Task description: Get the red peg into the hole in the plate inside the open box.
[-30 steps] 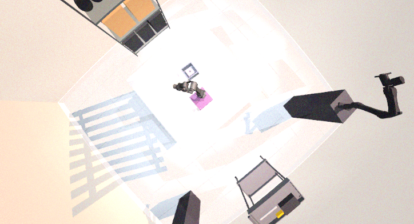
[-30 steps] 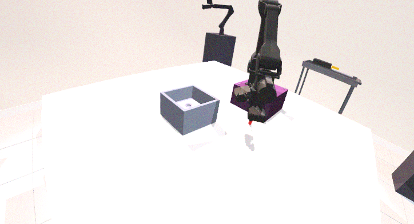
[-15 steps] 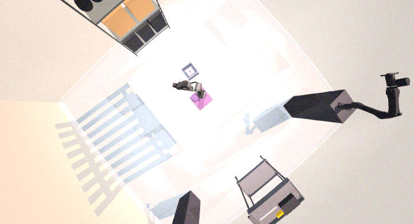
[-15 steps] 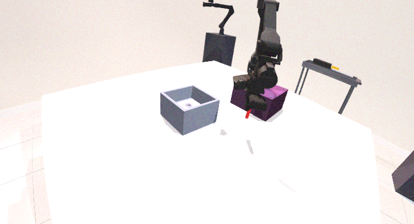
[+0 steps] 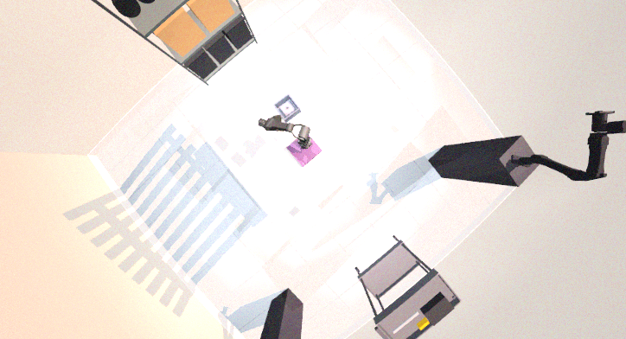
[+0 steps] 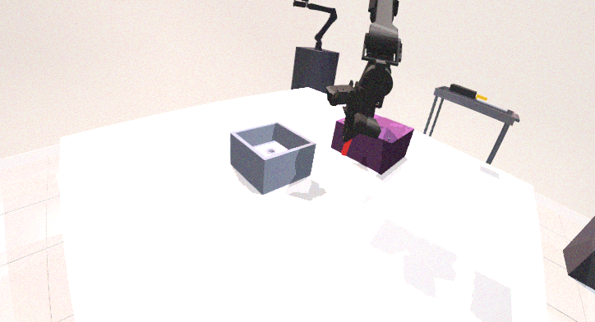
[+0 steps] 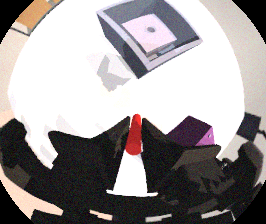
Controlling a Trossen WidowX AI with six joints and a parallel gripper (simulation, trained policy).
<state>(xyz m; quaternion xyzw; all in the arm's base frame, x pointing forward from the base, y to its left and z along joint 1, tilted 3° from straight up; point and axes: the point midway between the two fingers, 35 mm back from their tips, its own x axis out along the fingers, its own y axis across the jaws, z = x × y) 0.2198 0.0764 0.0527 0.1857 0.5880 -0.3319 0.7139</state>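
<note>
Right now my gripper tip is 11 cm short of the grey box, 14 cm to the left of it and 10 cm above it. Also, from my gripper tip: red peg: 1 cm behind, 1 cm to the left.
</note>
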